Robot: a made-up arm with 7 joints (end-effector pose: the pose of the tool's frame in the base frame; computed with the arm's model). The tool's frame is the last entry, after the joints. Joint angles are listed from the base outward.
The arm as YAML. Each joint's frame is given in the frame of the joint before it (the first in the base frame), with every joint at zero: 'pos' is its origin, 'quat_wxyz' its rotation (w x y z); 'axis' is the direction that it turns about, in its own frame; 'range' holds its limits. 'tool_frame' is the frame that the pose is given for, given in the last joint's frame.
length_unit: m
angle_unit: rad
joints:
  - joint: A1
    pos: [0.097, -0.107, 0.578]
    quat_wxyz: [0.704, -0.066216, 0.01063, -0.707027]
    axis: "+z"
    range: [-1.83, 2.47]
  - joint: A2
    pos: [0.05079, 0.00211, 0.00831]
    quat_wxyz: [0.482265, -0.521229, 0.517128, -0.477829]
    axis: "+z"
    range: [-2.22, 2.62]
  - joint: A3
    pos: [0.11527, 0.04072, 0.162]
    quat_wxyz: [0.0, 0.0, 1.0, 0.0]
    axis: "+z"
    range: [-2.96, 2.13]
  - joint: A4
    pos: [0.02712, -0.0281, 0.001]
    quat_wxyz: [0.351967, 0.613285, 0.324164, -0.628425]
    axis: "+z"
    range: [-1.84, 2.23]
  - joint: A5
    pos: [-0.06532, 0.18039, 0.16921]
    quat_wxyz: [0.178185, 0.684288, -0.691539, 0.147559]
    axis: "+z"
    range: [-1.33, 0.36]
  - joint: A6
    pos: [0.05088, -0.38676, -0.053]
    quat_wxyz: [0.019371, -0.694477, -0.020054, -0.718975]
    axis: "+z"
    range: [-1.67, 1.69]
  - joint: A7
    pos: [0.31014, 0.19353, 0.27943]
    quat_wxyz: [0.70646, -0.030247, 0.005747, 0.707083]
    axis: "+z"
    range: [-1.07, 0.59]
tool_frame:
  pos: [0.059, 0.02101, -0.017]
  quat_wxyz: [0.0, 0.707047, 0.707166, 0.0]
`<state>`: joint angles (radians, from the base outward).
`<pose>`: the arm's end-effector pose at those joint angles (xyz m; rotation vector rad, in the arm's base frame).
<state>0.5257 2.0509 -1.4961 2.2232 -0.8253 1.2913 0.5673</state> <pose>-0.1653 0.4555 0.2507 -0.3394 0.2203 -0.8721</pose>
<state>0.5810 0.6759 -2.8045 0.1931 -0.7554 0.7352 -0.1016</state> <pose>0.1243 -1.0133 -0.0072 -1.7218 -0.5878 1.3810</pose>
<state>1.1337 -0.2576 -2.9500 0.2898 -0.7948 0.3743 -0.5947</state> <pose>0.4730 -1.0610 0.5953 1.4045 -0.3398 -2.2829</pose>
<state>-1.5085 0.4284 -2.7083 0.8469 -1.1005 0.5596 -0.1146</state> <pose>-0.0976 0.7311 0.1144 -0.3138 1.1571 -0.6781</pose>
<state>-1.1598 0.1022 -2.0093 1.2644 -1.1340 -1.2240 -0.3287</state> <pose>-0.2296 0.1098 0.7767 1.9597 0.4539 1.2580</pose>
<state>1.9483 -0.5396 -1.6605 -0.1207 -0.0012 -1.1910 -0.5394</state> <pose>0.3659 -0.1339 0.3754 -0.3344 0.2930 0.5870</pose>
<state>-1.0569 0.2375 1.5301 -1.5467 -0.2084 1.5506 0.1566</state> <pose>-0.2938 -0.0445 1.3151 2.1620 -0.4444 -1.2590</pose>
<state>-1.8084 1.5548 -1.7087 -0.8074 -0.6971 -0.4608 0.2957</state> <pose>-0.5288 -0.0783 0.7444 -0.9817 2.0737 1.1179</pose>
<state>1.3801 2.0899 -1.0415 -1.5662 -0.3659 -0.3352 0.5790</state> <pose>0.3931 0.3240 0.7201 0.7743 1.3802 -0.3362</pose>
